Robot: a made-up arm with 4 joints.
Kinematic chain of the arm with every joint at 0, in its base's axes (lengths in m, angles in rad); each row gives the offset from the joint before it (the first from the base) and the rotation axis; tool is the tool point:
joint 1: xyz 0 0 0.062 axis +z
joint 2: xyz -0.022 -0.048 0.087 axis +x
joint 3: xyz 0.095 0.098 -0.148 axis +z
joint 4: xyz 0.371 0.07 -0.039 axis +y
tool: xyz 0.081 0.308 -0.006
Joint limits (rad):
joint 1: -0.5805..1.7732
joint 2: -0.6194..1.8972
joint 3: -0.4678..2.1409
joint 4: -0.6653..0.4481
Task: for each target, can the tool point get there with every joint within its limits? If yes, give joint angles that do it. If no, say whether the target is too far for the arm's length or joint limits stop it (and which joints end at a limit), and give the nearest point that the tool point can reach.
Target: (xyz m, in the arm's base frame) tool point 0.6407 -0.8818 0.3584
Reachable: no: too far | nearest point 0.5363 -0.3398 0.4196 | short by 0.555 m
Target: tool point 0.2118 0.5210 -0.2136
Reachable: yes | joints -0.2747 -0.2945 0.8906 -0.2742
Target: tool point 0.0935 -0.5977 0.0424
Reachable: no: joint limits stop it (at a limit: joint 1, joint 3, joint 4) | nearest point -0.0269 -0.4974 -0.0937 | short by 0.208 m
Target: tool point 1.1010 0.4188 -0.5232
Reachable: no: too far | nearest point 0.5749 0.2187 -0.2237 | short by 0.638 m
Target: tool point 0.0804 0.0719 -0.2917
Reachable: no: joint limits stop it (at a limit: joint 1, joint 2, joint 4) | nearest point 0.1853 0.3173 -0.4262 | short by 0.299 m
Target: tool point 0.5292 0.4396 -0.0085
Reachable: yes | joints 0.0516 0.1198 -0.0828 0.2307
